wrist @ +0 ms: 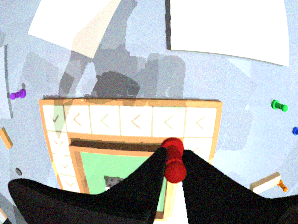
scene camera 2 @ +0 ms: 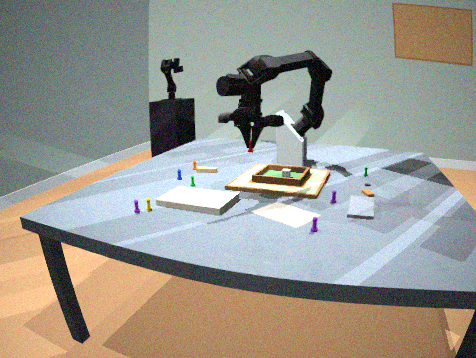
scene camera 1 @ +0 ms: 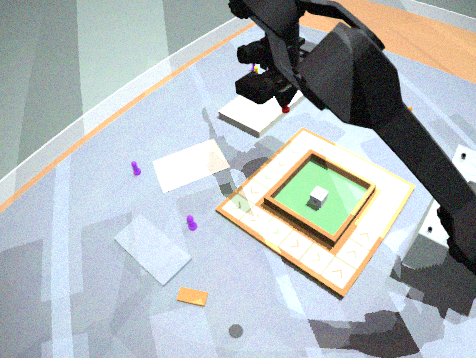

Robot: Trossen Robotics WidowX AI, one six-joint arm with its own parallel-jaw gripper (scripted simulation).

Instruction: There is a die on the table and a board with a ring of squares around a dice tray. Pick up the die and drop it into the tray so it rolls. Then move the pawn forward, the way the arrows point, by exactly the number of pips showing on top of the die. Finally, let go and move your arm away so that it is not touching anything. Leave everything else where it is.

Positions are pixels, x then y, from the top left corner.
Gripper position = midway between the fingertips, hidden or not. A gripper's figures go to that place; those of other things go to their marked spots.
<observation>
My gripper (scene camera 1: 284,105): 0.67 m from the lens. A white slab (scene camera 1: 257,119): 0.82 m from the lens. A grey plate (scene camera 1: 159,255) is 0.64 m from the lens. A white paper sheet (scene camera 1: 178,169): 0.76 m from the lens. The marked spots on the grey plate and the white paper sheet are 0.21 m apart.
</observation>
